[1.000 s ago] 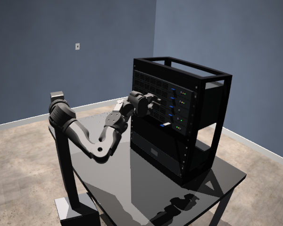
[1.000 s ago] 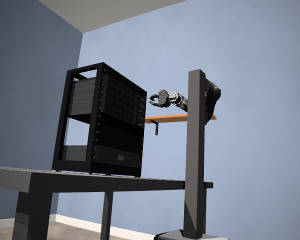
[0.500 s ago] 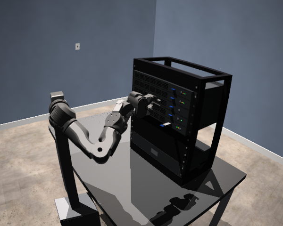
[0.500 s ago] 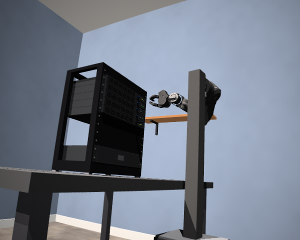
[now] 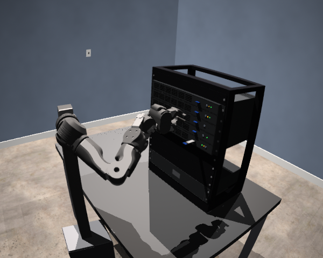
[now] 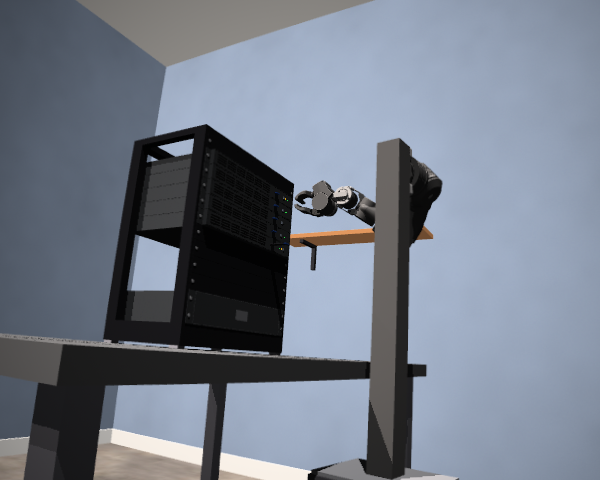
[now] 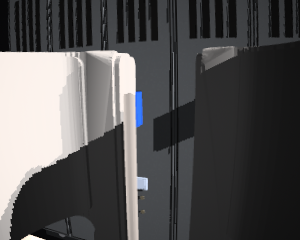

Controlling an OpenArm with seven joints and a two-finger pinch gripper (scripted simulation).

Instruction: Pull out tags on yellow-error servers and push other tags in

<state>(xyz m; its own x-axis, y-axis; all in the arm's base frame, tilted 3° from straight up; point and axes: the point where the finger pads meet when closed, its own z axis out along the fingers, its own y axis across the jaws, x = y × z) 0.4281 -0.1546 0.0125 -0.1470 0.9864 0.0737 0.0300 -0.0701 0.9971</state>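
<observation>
Now: the blue information tag 130 mm ahead of my hand and 20 mm to the left of it. The rest, counted from my hand: base plate: 430 mm behind, 180 mm to the left, 720 mm below.
</observation>
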